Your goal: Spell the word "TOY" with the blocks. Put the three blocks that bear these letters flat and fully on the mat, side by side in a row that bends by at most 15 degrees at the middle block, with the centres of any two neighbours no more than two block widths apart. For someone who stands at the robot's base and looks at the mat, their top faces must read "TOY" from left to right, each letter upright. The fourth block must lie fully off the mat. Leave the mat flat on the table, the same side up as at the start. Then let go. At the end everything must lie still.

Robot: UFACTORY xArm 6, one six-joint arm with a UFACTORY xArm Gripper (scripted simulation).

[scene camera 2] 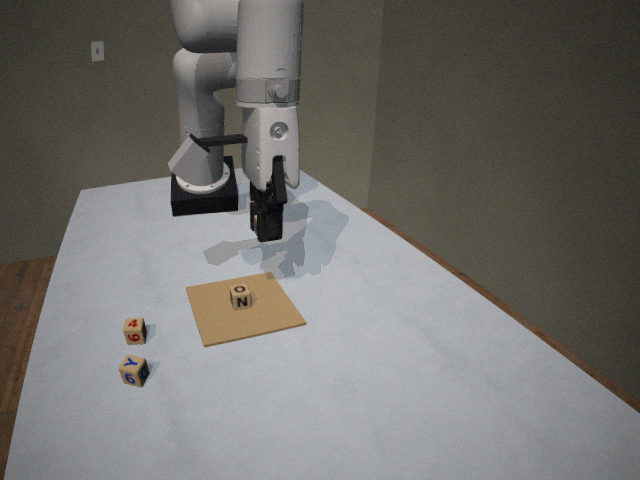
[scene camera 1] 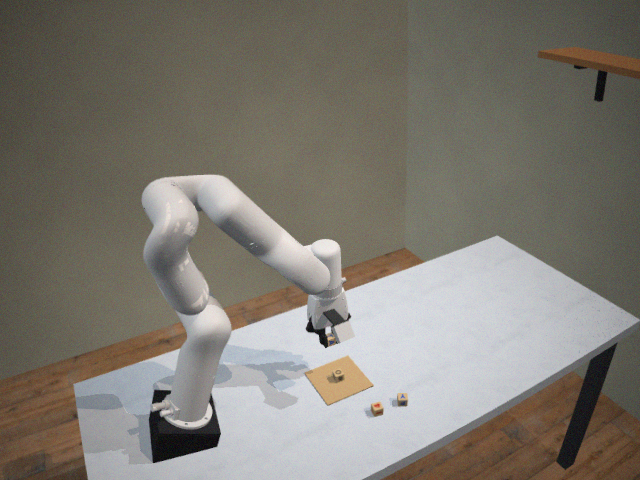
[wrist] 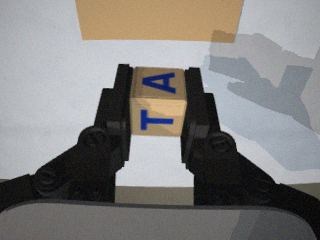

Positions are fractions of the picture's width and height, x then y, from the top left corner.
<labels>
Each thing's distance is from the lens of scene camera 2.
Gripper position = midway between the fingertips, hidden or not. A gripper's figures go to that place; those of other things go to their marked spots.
my gripper (scene camera 2: 0.42,0.49): 51 cm
tan mat (scene camera 2: 0.42,0.65): 54 cm
</labels>
